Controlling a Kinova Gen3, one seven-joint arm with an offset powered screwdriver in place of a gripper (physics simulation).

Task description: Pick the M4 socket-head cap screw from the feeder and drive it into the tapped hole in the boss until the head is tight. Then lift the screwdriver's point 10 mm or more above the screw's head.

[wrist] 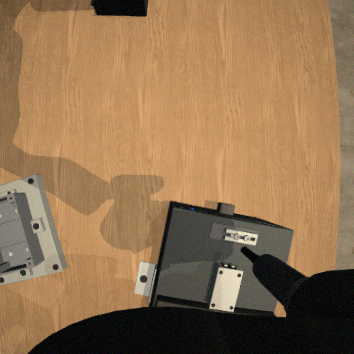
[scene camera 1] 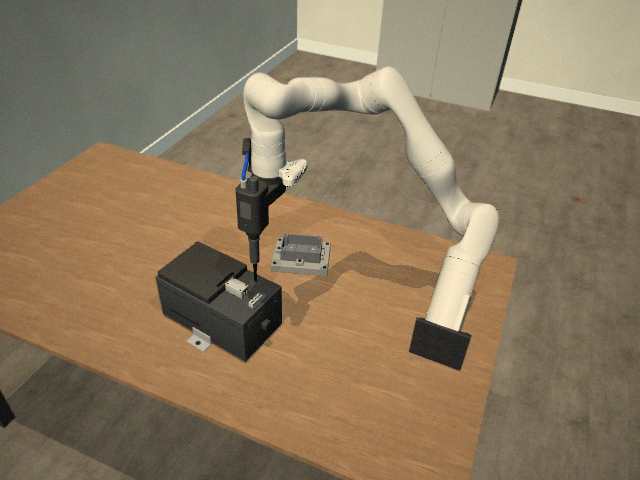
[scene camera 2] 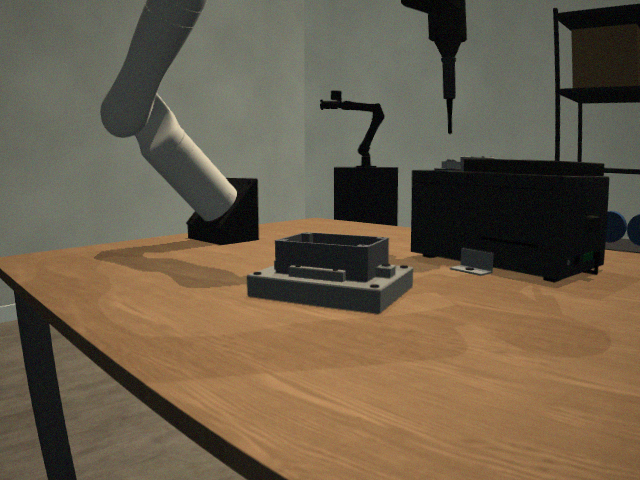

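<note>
There is a screw feeder (scene camera 2: 444, 217) here, which I can also see in scene camera 1 (scene camera 1: 242, 342) and in the wrist view (wrist: 188, 255). I see a light grey fixture plate (scene camera 2: 348, 295) too, and scene camera 1 (scene camera 1: 281, 266) gives me another sight of that plate.
</note>
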